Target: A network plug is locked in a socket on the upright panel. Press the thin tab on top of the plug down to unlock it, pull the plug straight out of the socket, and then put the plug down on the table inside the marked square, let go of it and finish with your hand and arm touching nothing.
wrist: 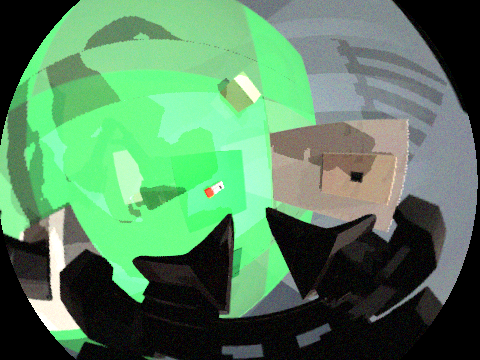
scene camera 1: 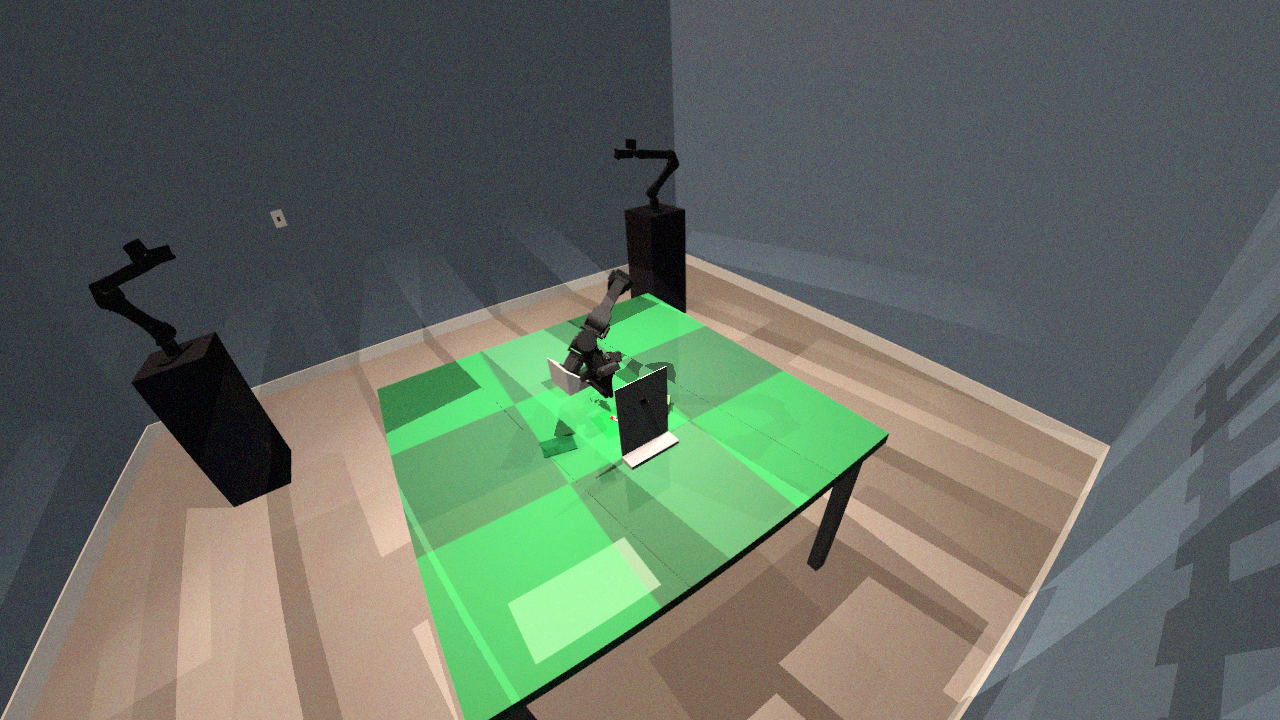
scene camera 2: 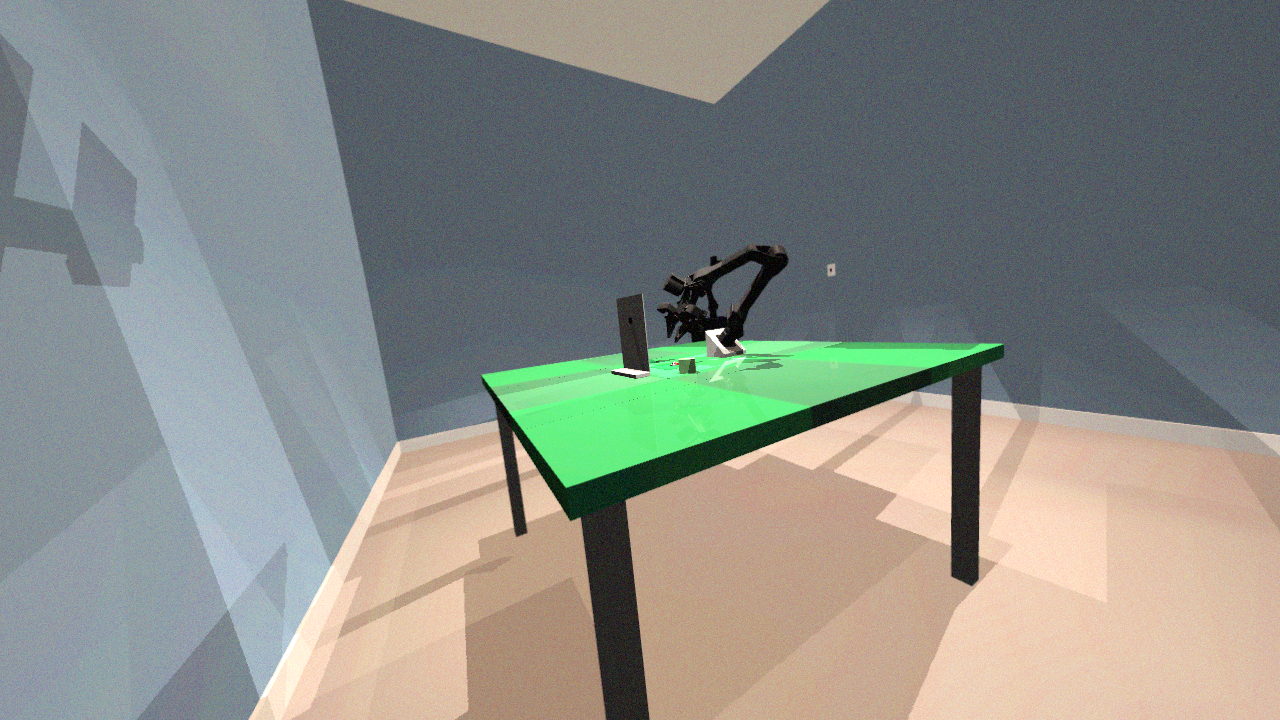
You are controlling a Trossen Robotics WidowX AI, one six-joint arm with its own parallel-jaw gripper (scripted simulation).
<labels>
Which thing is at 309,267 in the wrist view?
My gripper.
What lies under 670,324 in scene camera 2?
My gripper.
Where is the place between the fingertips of my gripper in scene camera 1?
At 609,397
</labels>
